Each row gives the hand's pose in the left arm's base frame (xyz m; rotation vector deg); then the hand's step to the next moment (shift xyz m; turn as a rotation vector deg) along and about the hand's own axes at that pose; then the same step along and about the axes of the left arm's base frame.
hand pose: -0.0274 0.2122 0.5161 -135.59 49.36 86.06
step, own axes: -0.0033 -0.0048 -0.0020 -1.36 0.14 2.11
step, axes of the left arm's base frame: 0.0033 0.0041 0.0032 -2.10 1.36 0.24
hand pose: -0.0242 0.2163 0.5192 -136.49 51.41 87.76
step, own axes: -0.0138 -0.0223 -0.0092 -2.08 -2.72 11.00
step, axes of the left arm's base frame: 0.0157 0.0193 0.0124 -7.52 7.91 -3.69
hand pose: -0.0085 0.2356 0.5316 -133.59 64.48 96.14
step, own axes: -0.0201 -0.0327 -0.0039 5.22 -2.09 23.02
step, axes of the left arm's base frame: 0.0193 0.0327 0.0069 -16.47 8.92 -14.51
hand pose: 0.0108 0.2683 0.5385 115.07 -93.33 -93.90
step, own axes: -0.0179 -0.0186 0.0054 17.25 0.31 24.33
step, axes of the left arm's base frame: 0.0106 0.0241 -0.0021 -20.67 -0.34 -21.50
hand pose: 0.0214 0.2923 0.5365 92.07 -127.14 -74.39
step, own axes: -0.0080 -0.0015 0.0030 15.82 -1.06 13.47
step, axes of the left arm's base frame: 0.0030 0.0082 0.0001 -13.27 -5.42 -15.08
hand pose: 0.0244 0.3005 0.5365 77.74 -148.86 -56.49
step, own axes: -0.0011 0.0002 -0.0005 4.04 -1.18 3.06
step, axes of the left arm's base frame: 0.0007 0.0007 0.0008 -2.61 -1.95 -4.05
